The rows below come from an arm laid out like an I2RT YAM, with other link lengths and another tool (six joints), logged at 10 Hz.
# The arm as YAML. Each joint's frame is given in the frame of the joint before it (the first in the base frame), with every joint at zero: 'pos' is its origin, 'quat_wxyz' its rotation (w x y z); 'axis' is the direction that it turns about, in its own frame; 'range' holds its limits. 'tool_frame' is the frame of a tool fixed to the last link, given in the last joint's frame.
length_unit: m
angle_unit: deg
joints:
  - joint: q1
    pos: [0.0, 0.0, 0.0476]
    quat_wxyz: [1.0, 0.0, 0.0, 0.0]
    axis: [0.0, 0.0, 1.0]
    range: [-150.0, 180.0]
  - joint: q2
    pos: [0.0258, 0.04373, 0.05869]
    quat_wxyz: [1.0, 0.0, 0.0, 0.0]
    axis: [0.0, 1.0, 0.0]
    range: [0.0, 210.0]
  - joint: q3
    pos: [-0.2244, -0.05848, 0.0]
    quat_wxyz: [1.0, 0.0, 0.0, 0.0]
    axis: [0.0, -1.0, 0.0]
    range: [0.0, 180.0]
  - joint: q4
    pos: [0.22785, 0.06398, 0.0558]
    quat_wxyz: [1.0, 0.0, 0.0, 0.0]
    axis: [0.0, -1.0, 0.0]
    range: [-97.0, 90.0]
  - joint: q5
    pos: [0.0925, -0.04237, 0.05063]
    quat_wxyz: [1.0, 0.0, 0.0, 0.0]
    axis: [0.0, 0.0, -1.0]
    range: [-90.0, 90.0]
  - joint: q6
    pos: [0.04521, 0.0, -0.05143]
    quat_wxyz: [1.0, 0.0, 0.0, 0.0]
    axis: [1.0, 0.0, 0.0]
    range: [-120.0, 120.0]
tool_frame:
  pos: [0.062, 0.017, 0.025]
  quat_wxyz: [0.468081, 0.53, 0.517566, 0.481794]
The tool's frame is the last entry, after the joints.
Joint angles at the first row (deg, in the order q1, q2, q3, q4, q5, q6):
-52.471, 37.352, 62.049, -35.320, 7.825, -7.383
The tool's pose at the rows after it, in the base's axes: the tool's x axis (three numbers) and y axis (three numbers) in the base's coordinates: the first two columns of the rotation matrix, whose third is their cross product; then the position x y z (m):
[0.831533, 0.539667, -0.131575, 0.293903, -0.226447, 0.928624, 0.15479, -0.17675, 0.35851]
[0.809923, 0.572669, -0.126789, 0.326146, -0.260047, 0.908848, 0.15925, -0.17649, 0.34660]
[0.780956, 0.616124, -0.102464, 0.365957, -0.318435, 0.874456, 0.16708, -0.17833, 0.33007]
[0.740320, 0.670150, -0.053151, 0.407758, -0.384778, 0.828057, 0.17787, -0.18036, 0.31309]
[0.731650, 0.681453, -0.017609, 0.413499, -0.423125, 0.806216, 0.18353, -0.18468, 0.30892]
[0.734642, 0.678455, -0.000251, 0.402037, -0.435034, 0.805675, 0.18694, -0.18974, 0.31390]
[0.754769, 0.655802, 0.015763, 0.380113, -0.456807, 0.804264, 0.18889, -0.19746, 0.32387]
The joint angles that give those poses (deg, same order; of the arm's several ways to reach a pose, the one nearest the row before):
-52.472, 38.141, 62.313, -39.016, 6.330, -7.646
-52.469, 38.934, 61.965, -40.952, 4.406, -7.732
-52.469, 41.214, 62.049, -43.585, 1.599, -7.208
-52.558, 44.813, 62.837, -46.395, -2.697, -6.418
-52.734, 47.536, 64.241, -47.460, -4.387, -5.279
-52.909, 49.558, 66.173, -47.460, -4.832, -4.397
-53.086, 52.368, 69.864, -48.424, -3.958, -2.816

